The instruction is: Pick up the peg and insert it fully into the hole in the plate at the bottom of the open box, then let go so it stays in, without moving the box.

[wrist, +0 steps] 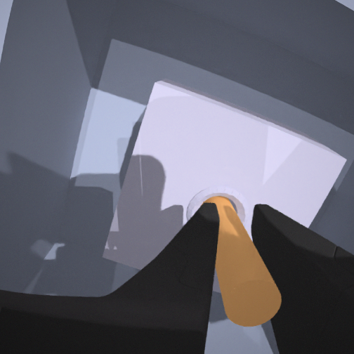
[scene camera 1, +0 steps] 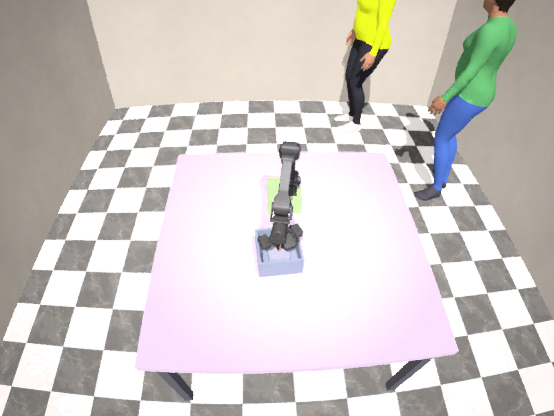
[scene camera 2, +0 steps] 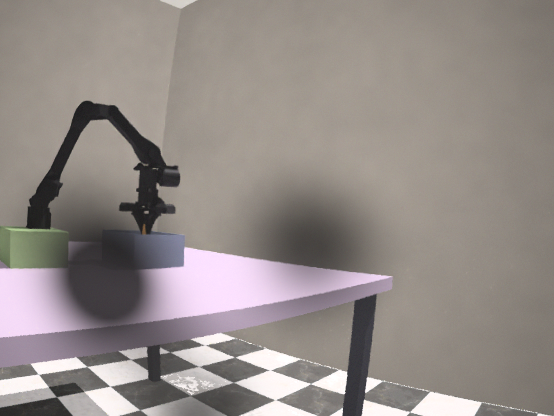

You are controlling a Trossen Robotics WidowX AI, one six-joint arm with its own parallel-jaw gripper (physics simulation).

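Places are measured from the arm's base along level axes (x left, y back, z up), in metres.
Where they show: gripper, between the fingertips: [scene camera 1: 279,248]; arm's base, origin of its link: [scene camera 1: 290,191] [scene camera 2: 37,228].
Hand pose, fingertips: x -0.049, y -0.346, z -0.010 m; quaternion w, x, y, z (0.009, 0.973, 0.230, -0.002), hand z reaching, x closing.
Things, the pixels of their centre, and the offset from my fingertips. Level surfaces: height alone.
- orange peg, middle of its body: [scene camera 2: 143,237] [scene camera 1: 278,247] dx -0.004, dy +0.010, dz -0.003 m
- open blue-grey box, middle of its body: [scene camera 2: 142,248] [scene camera 1: 278,251] dx -0.005, dy +0.014, dz -0.037 m
- pink table, height of its surface: dz -0.086 m
An orange peg [wrist: 240,260] [scene camera 2: 144,229] [scene camera 1: 279,248] is held between the fingers of my gripper [wrist: 233,215] [scene camera 2: 145,232]. In the wrist view the peg's far end overlaps the round hole in the pale plate [wrist: 210,130]; the fingers hide part of the hole's rim, and how deep the end reaches cannot be told. The plate lies on the bottom of the open blue-grey box [scene camera 1: 281,267] [scene camera 2: 160,251] [wrist: 35,115]. The fingertips are at about the height of the box's rim in the second scene view.
A green block [scene camera 2: 37,247] [scene camera 1: 272,196] stands beside the box, towards the arm's base. The box walls rise around the fingers. The pink table [scene camera 1: 350,300] [scene camera 2: 225,285] bears them. Two people [scene camera 1: 372,25] [scene camera 1: 482,65] stand beyond the table.
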